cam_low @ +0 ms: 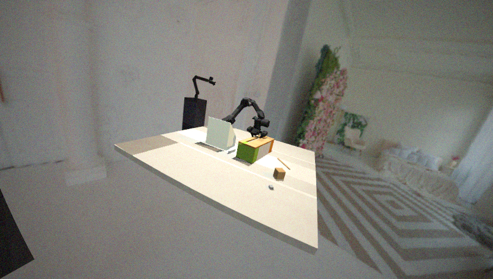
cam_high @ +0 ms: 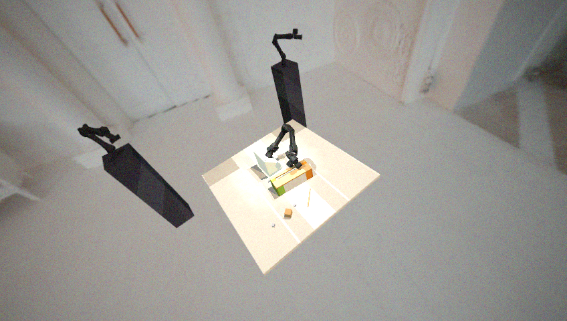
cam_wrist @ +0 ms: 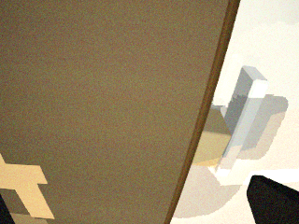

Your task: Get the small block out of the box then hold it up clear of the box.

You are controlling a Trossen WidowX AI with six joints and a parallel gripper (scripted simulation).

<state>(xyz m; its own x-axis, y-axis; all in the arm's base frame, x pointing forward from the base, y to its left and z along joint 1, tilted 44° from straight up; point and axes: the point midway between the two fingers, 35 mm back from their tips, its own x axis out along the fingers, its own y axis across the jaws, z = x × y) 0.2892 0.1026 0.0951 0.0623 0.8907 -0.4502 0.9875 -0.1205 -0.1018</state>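
My gripper tip is 3 cm past the tan block, 4 cm to the right of it and 8 cm above it. Round my gripper tip: box: 2 cm ahead, 12 cm to the right, 3 cm below; thin orange stick: 30 cm ahead, 14 cm to the right, 9 cm below; brown cube: 31 cm ahead, 38 cm to the right, 7 cm below.
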